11 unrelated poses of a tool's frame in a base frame.
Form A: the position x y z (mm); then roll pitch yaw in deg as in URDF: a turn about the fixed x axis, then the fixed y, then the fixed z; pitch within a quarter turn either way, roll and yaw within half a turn.
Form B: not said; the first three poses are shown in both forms.
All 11 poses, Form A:
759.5 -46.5 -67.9 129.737 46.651 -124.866
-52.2 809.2 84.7 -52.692 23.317 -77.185
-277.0 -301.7 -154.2 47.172 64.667 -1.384
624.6 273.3 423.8 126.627 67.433 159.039
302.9 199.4 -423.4 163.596 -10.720 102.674
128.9 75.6 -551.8 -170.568 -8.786 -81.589
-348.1 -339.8 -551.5 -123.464 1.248 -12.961
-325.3 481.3 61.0 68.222 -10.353 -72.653
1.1 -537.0 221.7 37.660 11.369 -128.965
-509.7 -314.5 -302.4 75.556 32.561 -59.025
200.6 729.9 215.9 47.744 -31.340 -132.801
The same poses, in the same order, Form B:
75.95 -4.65 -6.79 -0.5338 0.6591 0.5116 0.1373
-5.22 80.92 8.47 -0.2268 0.4127 -0.4774 0.7419
-27.70 -30.17 -15.42 0.3440 0.4860 -0.2233 0.7717
62.46 27.33 42.38 -0.1099 0.7761 0.2771 0.5556
30.29 19.94 -42.34 0.6261 0.7611 0.1687 0.0165
12.89 7.56 -55.18 -0.7564 0.6445 -0.1114 0.0122
-34.81 -33.98 -55.15 -0.8745 0.1045 -0.0439 0.4716
-32.53 48.13 6.10 0.4057 -0.3910 -0.4477 0.6943
0.11 -53.70 22.17 0.2230 -0.2495 -0.8637 0.3769
-50.97 -31.45 -30.24 0.6209 -0.0968 -0.5232 0.5757
20.06 72.99 21.59 -0.0703 -0.4559 -0.7631 0.4527

